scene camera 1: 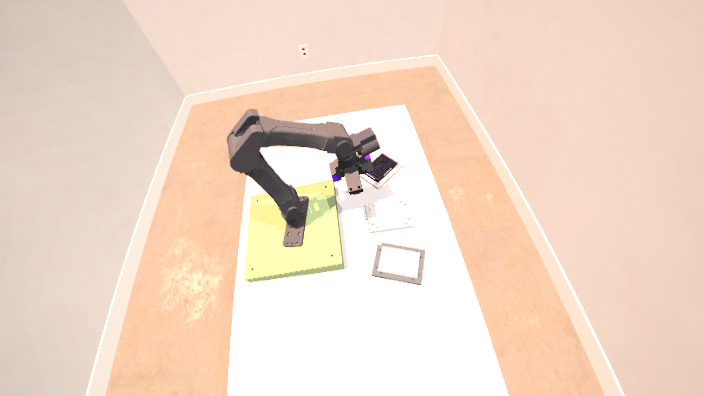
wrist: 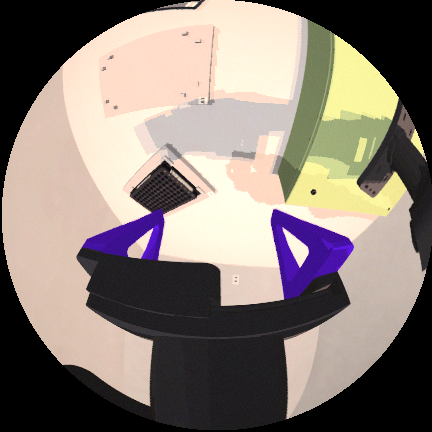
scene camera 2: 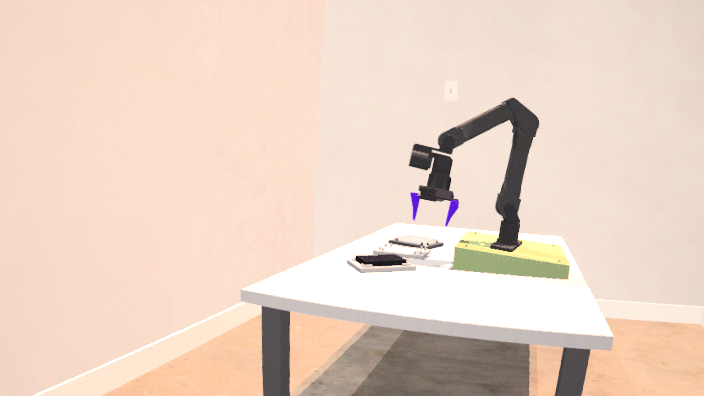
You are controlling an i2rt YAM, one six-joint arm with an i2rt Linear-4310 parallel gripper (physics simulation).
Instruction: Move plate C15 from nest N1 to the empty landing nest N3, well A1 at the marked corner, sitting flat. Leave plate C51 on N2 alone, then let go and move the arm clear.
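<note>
The black plate C15 (scene camera 1: pixel 383 167) (scene camera 2: pixel 381 259) (wrist: pixel 164 189) sits on the white nest N1 (scene camera 1: pixel 378 185) (scene camera 2: pixel 385 268) (wrist: pixel 142 173). The white nest N3 (scene camera 1: pixel 392 217) (scene camera 2: pixel 402 250) (wrist: pixel 157 70) is empty, with small pegs near its corners. The pale plate C51 (scene camera 1: pixel 399 262) (scene camera 2: pixel 415 241) rests in the grey nest N2 (scene camera 1: pixel 377 261). My gripper (scene camera 1: pixel 352 170) (scene camera 2: pixel 430 223) (wrist: pixel 217 214) is open and empty. It points down, well above the table, between N1 and the green block. Plate labels and the A1 mark are too small to read.
The arm stands on a yellow-green block (scene camera 1: pixel 295 260) (scene camera 2: pixel 510 265) (wrist: pixel 345 195) beside the nests. In scene camera 1, N3 lies between N1 and N2 on the white table (scene camera 1: pixel 365 325) (scene camera 2: pixel 425 300). The arm's shadow falls between the nests and the block.
</note>
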